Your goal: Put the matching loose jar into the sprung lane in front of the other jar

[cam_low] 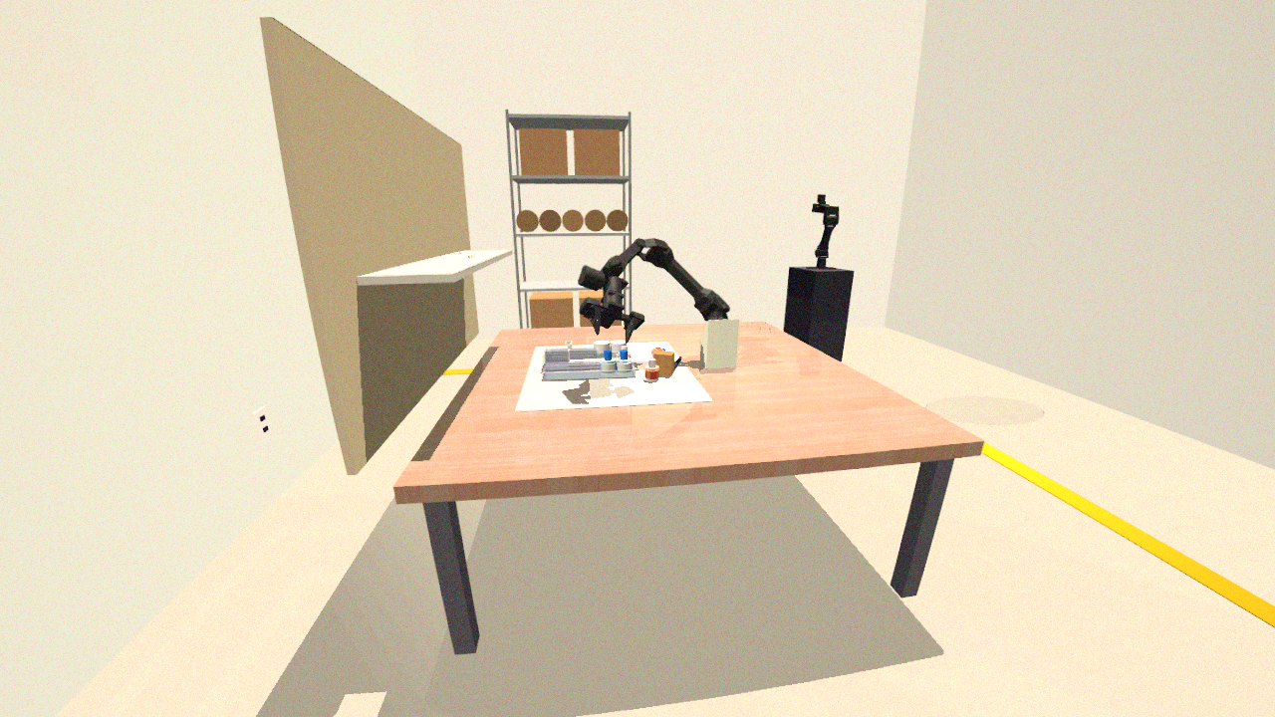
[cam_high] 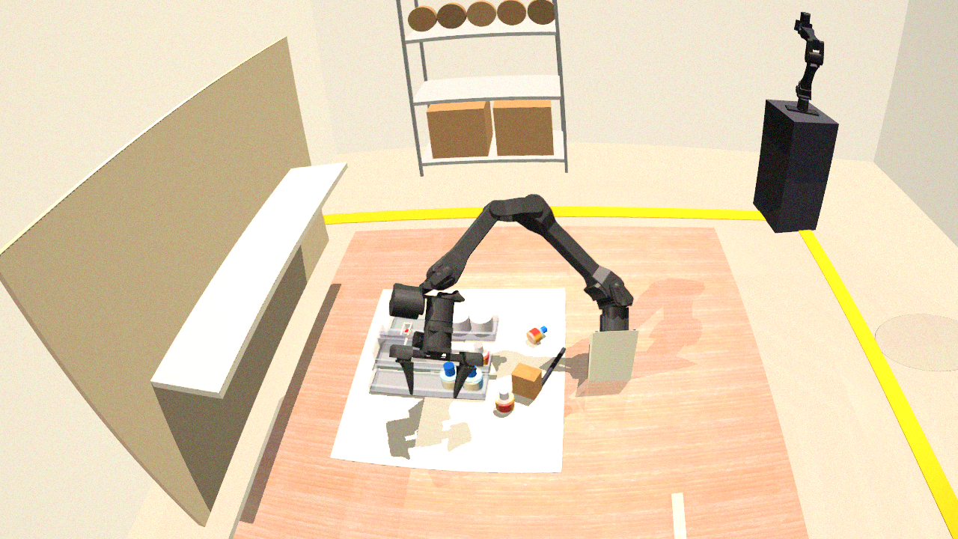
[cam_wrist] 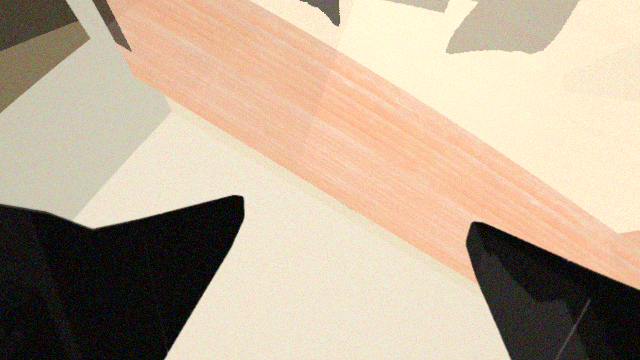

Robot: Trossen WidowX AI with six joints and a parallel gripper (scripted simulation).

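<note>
Right now the orange box is 20 cm behind my gripper tip, 14 cm to the right of it and 13 cm below it. From my gripper tip the other things lie so: blue-lidded jar (24 cm behind, 32 cm to the right, 15 cm below); black rod (27 cm behind, 20 cm to the right, 16 cm below); lane rack (6 cm ahead, 29 cm to the right, 15 cm below).
</note>
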